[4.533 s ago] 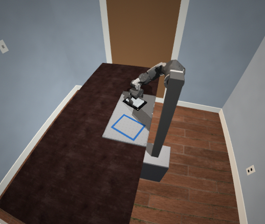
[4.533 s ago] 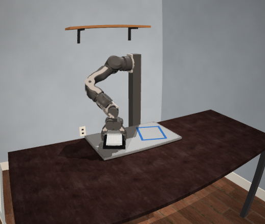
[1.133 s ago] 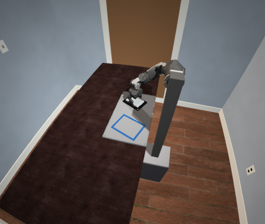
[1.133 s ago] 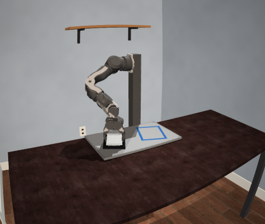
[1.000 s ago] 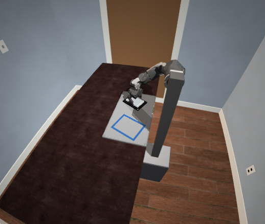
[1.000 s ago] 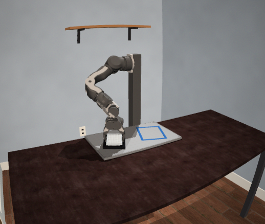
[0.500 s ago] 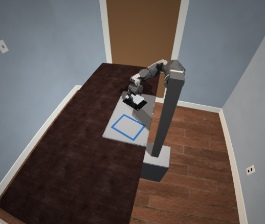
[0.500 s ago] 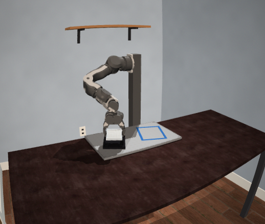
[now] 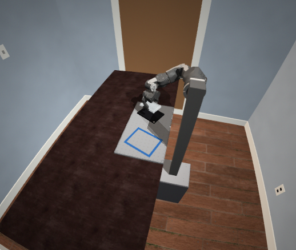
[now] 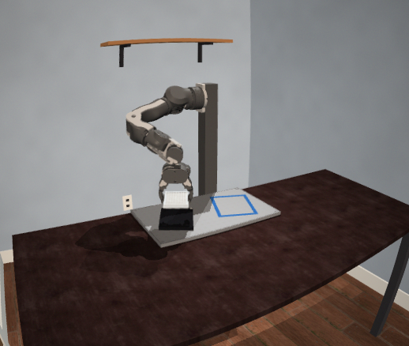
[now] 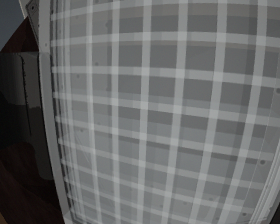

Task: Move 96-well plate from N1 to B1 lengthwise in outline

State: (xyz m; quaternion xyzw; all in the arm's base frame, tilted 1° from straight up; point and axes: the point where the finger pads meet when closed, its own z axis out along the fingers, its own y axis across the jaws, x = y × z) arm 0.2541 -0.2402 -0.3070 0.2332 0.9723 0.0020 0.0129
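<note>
Right now my hand is 10 mm past the black plate nest N1 and 80 mm above it. The rest, counted from my hand: white 96-well plate: right at my hand.
</note>
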